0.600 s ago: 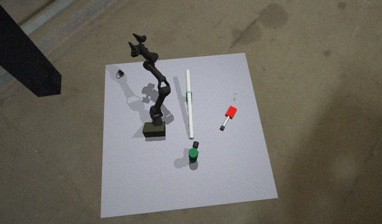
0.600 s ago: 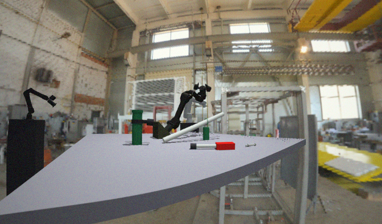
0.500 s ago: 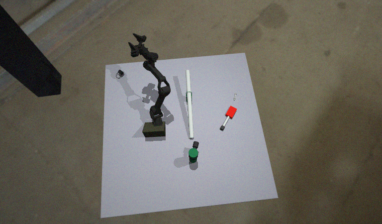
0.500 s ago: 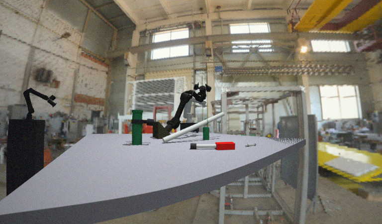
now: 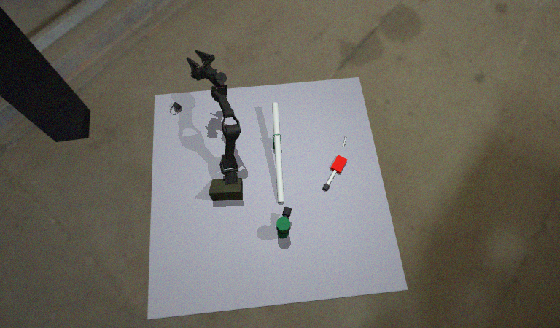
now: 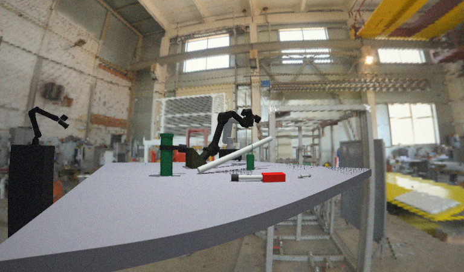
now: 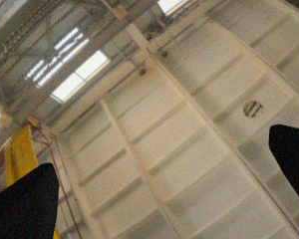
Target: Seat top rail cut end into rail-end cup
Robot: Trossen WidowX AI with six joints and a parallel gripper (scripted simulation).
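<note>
Now: the rail-end cup 810 mm to the right of my gripper tip, 370 mm ahead of it and 330 mm below it. Also, from my gripper tip: handle 670 mm ahead, 600 mm to the right, 450 mm below; then small green post 390 mm ahead, 370 mm to the right, 360 mm below; then small bolt 790 mm ahead, 460 mm below, 390 mm to the right.
</note>
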